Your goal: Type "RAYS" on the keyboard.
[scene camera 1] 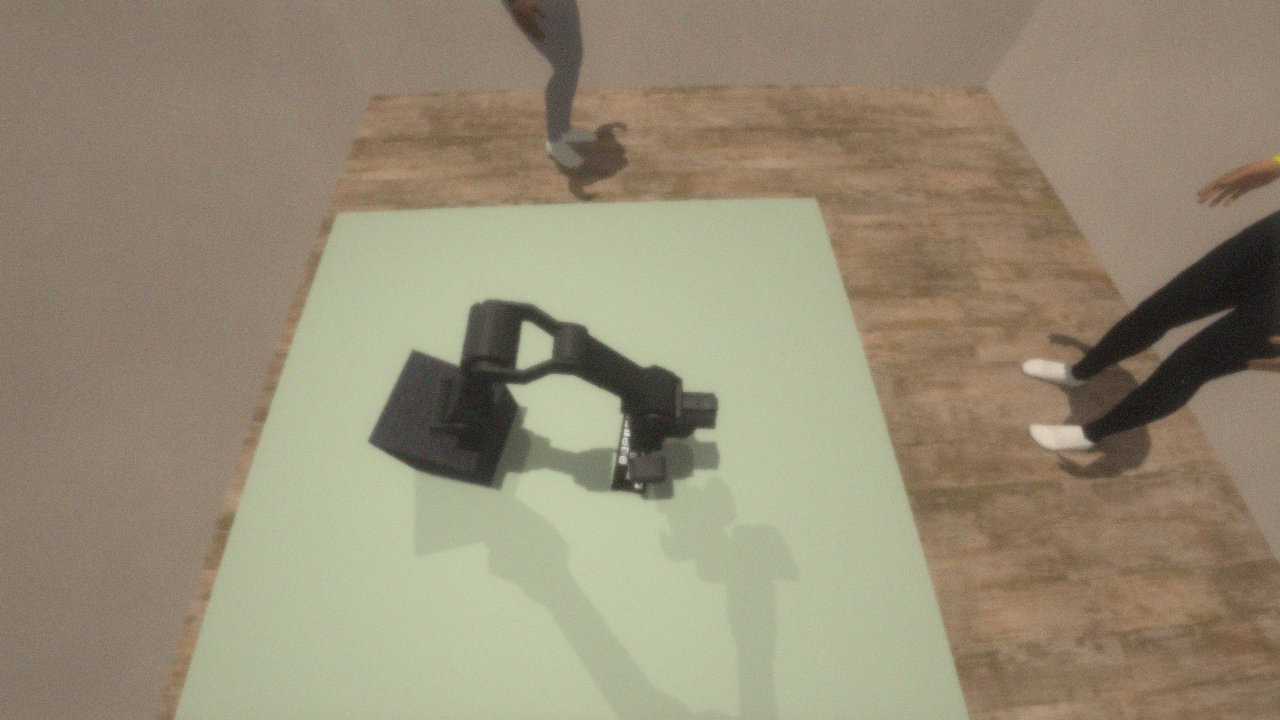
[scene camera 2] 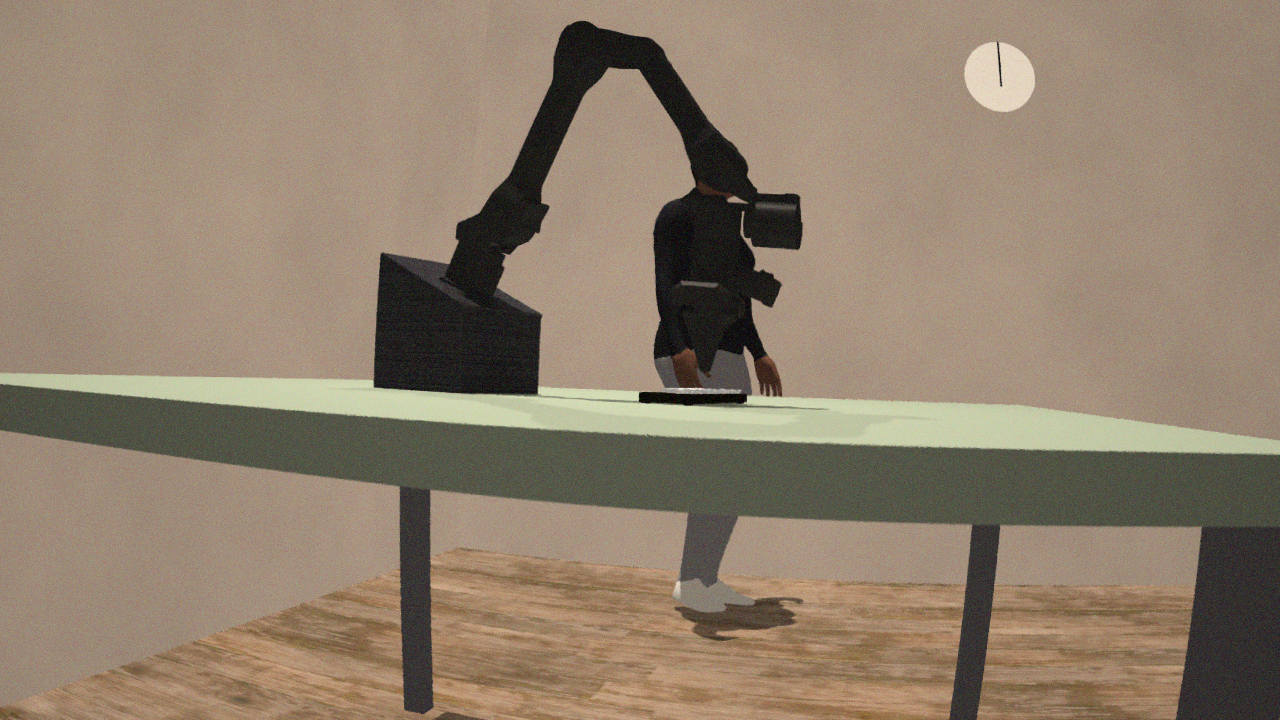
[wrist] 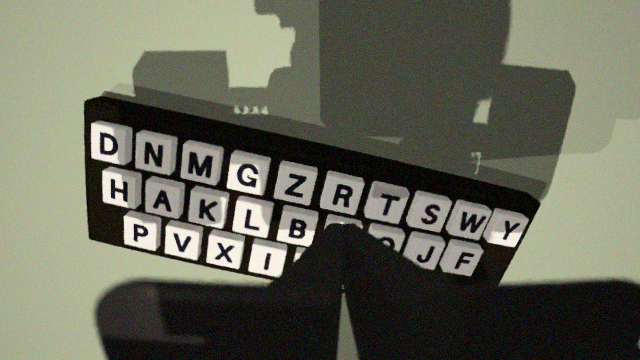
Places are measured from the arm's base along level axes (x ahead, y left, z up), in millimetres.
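Pixels of known places: gripper, fingertip midpoint: (scene camera 1: 641, 442) (scene camera 2: 705, 371) (wrist: 340, 236); arm's base at its link origin: (scene camera 1: 448, 416) (scene camera 2: 466, 287).
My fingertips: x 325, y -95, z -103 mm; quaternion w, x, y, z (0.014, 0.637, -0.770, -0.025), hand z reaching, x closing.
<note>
Ahead of a thing's pixels: the offset from my fingertips to its top centre.
The black keyboard @[9 mm back, 13 mm left, 21 mm down] (scene camera 1: 618, 474) (scene camera 2: 662, 398) (wrist: 102, 225) lies flat on the table, with white letter keys in three rows. In the wrist view, the R key @[5 mm ahead, 2 mm right, 21 mm down] (wrist: 342, 195) and S key @[9 mm back, 37 mm right, 21 mm down] (wrist: 430, 214) are in the top row, and the Y key @[23 mm back, 71 mm right, 21 mm down] (wrist: 509, 230) is at its right end. The A key @[14 mm ahead, 69 mm left, 21 mm down] (wrist: 161, 200) is second from the left in the middle row. My gripper (scene camera 2: 707, 372) (wrist: 340, 236) is shut and empty. Its tips are a little above the keyboard, apart from it. In the wrist view they cover most of the key below R, and the fingers hide several lower keys.
The pale green table (scene camera 1: 402, 268) (scene camera 2: 268, 429) bears my arm's dark base block (scene camera 1: 402, 411) (scene camera 2: 456, 349), left of the keyboard. One person (scene camera 1: 562, 80) (scene camera 2: 673, 259) stands beyond the table. Another person (scene camera 1: 1163, 313) stands to the right in scene camera 1.
</note>
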